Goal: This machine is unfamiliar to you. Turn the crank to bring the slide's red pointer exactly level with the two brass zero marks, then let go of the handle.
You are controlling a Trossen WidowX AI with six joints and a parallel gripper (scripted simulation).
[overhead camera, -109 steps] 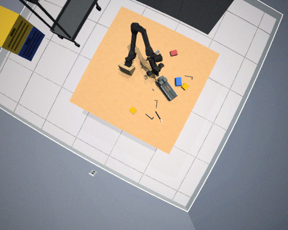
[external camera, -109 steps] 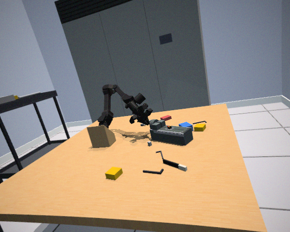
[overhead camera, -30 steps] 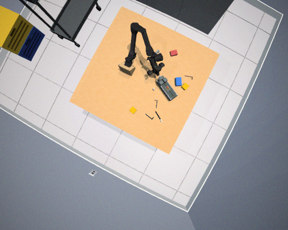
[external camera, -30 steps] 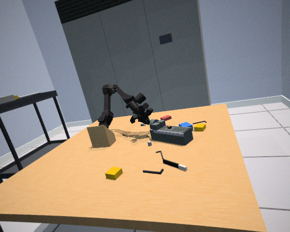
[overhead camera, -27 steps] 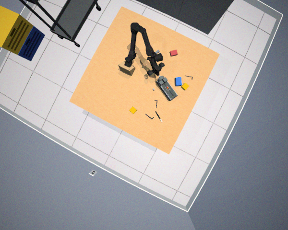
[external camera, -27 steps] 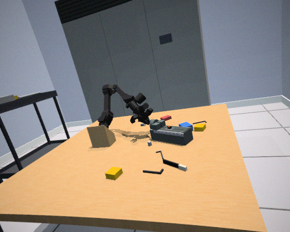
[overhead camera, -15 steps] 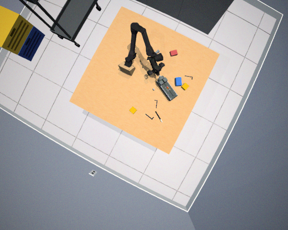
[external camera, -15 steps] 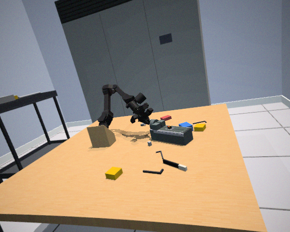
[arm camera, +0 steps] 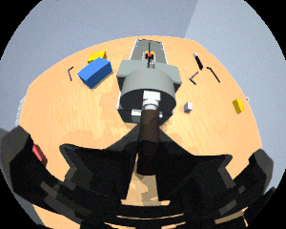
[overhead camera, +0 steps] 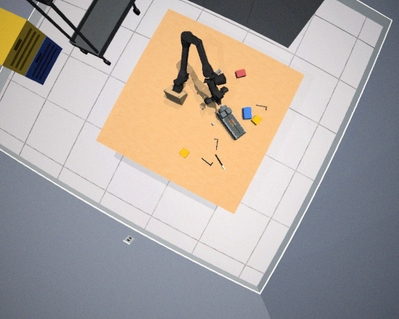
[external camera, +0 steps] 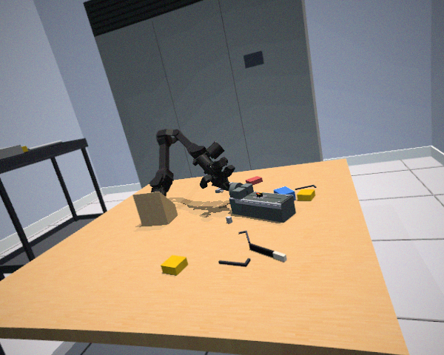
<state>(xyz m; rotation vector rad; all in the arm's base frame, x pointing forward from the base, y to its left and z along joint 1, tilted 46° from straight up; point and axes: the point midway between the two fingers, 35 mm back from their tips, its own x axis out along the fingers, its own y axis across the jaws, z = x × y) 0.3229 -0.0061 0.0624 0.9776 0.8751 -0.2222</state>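
Right now the red pointer is 130 mm ahead of my gripper tip, 80 mm to the right of it and 10 mm below it. Round my gripper tip: small grey cube (140 mm to the right, 80 mm below, 10 mm ahead); blue block (230 mm ahead, 70 mm below, 50 mm to the left); dark crank handle (30 mm above, 20 mm behind, 10 mm to the left).
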